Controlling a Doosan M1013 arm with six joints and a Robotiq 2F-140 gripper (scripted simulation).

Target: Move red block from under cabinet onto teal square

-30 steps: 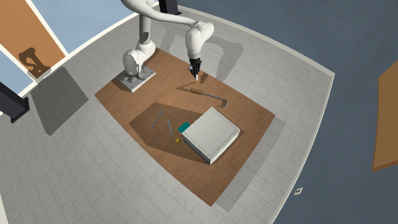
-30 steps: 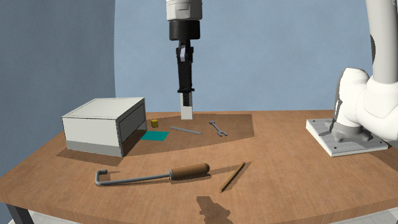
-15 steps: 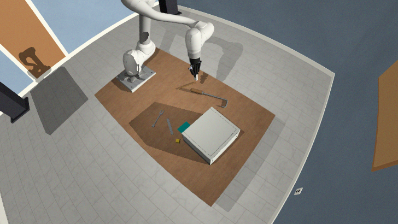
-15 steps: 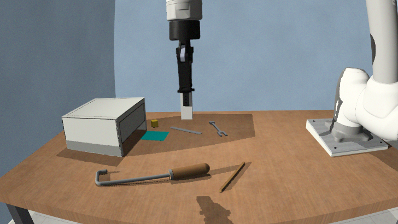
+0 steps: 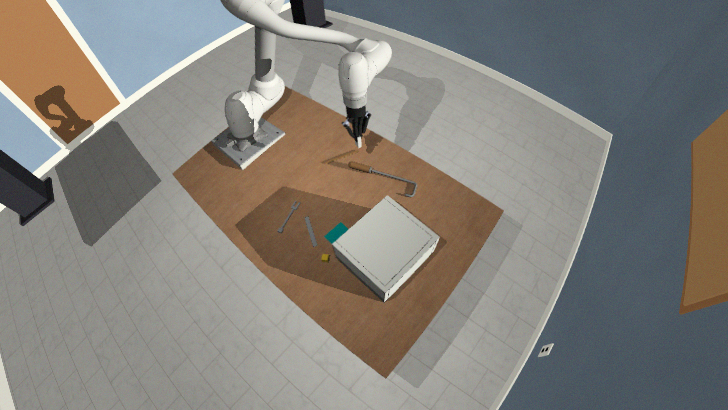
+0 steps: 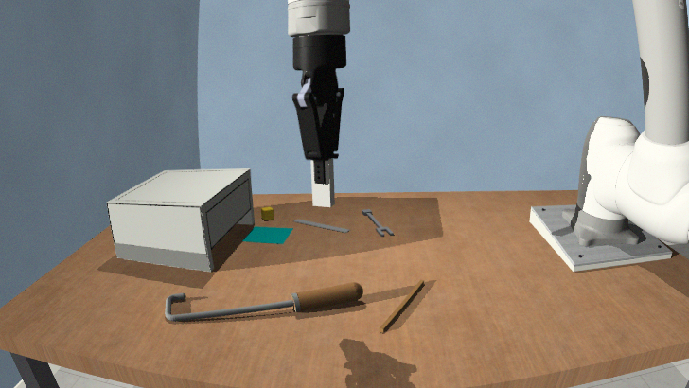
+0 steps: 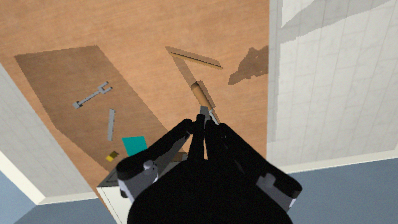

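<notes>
Right now my hand is 120 mm past the thin wooden stick, 10 mm to the left of it and 200 mm above it. Also, from my hand: flat grey bar: 90 mm ahead, 380 mm to the right, 200 mm below; then rod tool: 120 mm ahead, 20 mm to the left, 190 mm below; then teal square: 200 mm ahead, 300 mm to the right, 200 mm below.
</notes>
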